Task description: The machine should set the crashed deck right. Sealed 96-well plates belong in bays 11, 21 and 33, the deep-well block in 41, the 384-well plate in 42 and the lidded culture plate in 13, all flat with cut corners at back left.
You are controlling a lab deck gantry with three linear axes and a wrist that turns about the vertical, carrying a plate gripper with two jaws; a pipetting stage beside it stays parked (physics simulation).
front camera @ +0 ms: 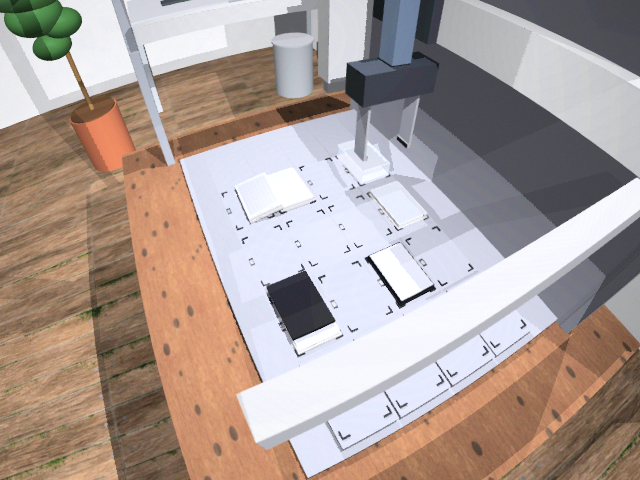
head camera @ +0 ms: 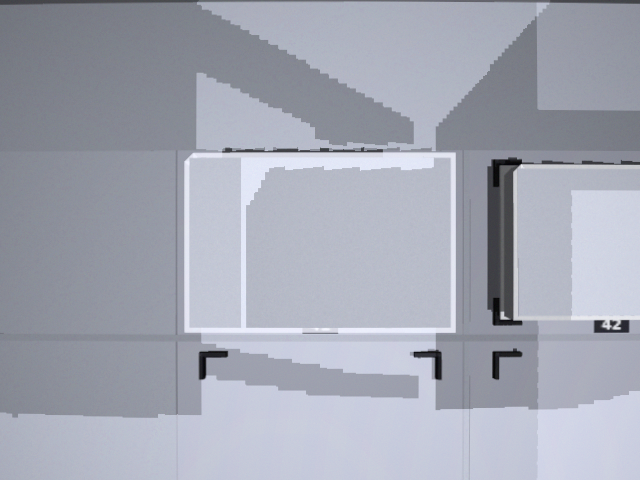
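Where they show: gripper, between the fingertips: (front camera: 382, 149); robot's base, origin of its link: (front camera: 223, 194).
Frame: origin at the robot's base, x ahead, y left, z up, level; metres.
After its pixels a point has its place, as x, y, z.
Observation:
My gripper (front camera: 385, 150) {0.195, 0.319, 0.157} is open, its jaws around and above a translucent box-shaped piece (front camera: 373, 169) {0.127, 0.355, 0.039} (head camera: 348, 248) {0.077, 0.361, 0.042} left of bay 42; its type is unclear. It looks flat, cut corner at back left. A pale low plate (front camera: 399, 203) {0.235, 0.362, 0.014} (head camera: 604, 248) {0.214, 0.361, 0.014} lies in bay 42, also cut at back left. A black-edged sealed plate (front camera: 400, 272) {0.397, 0.252, 0.014} lies flat nearer the front. At the left back, a white ribbed plate (front camera: 257, 195) {0.068, 0.072, 0.021} leans against a flat white plate (front camera: 293, 187) {0.075, 0.161, 0.014}. At the left front, a black-topped piece (front camera: 301, 304) {0.374, 0.045, 0.019} sits over a white one (front camera: 320, 338) {0.449, 0.046, 0.014}; wells are not visible there.
A thick white beam (front camera: 439, 320) {0.620, 0.045, 0.400} crosses the front camera's view above the deck. Behind it are raised bays (front camera: 416, 395) {0.618, 0.140, 0.014} along the front edge. Black corner brackets (head camera: 204, 361) {0.000, 0.298, 0.002} mark bays. A grey bin (front camera: 293, 67) and a potted plant (front camera: 105, 136) stand off the deck.

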